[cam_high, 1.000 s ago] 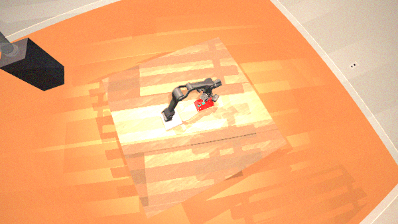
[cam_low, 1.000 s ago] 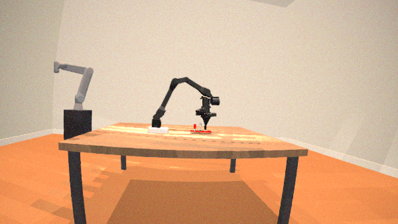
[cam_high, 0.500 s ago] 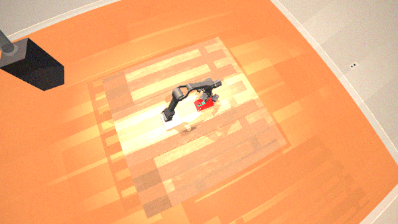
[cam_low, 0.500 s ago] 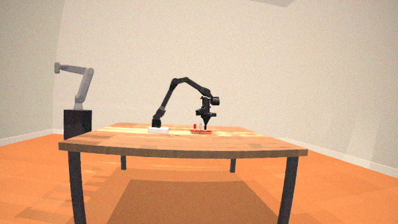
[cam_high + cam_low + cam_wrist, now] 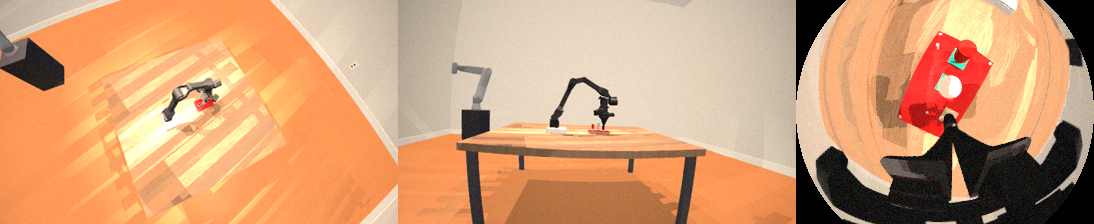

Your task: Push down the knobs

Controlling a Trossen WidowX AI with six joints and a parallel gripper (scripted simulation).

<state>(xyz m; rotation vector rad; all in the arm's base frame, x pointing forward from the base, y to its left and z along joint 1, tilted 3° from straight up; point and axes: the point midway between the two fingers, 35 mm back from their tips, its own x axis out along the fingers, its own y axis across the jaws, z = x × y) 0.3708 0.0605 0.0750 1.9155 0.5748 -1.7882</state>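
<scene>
Now: the black knob 10 mm below my gripper tip. Round my gripper tip: red knob (80 mm behind, 30 mm to the right, 10 mm below).
</scene>
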